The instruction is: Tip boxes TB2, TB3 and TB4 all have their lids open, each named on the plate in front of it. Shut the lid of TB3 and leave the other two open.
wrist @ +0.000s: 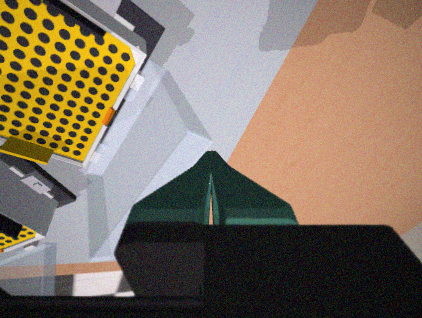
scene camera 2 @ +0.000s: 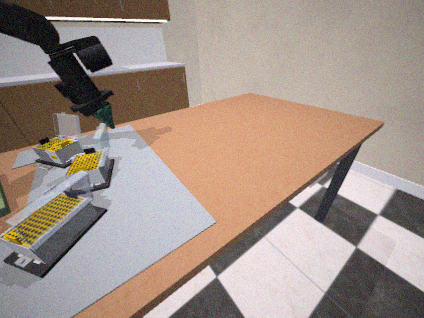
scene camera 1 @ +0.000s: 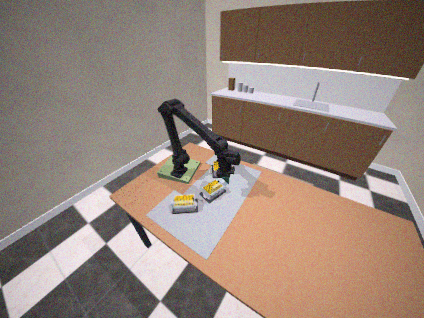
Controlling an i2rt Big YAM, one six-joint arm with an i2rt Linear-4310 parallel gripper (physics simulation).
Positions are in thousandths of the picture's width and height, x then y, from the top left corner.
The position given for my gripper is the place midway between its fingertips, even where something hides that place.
I see my gripper (scene camera 2: 268,404), a clear lid (wrist: 371,429) and a grey mat (scene camera 2: 355,671).
My gripper shows as well in the wrist view (wrist: 501,502). The grey mat shows as well in the wrist view (wrist: 532,203).
